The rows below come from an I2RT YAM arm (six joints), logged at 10 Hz.
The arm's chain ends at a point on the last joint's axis. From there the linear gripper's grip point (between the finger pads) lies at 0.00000 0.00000 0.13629 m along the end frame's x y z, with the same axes.
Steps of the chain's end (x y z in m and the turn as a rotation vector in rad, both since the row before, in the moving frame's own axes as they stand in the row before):
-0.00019 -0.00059 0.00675 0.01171 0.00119 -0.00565
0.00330 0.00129 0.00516 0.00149 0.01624 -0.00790
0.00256 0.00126 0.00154 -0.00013 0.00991 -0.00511
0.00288 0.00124 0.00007 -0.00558 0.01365 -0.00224
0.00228 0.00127 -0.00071 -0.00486 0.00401 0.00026
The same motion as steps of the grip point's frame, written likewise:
-0.00003 -0.00219 0.00674 0.01171 0.00119 -0.00565
0.00551 0.00108 0.00514 0.00149 0.01624 -0.00790
0.00391 0.00127 0.00153 -0.00013 0.00991 -0.00511
0.00474 0.00200 0.00006 -0.00558 0.01365 -0.00224
0.00283 0.00193 -0.00071 -0.00486 0.00401 0.00026

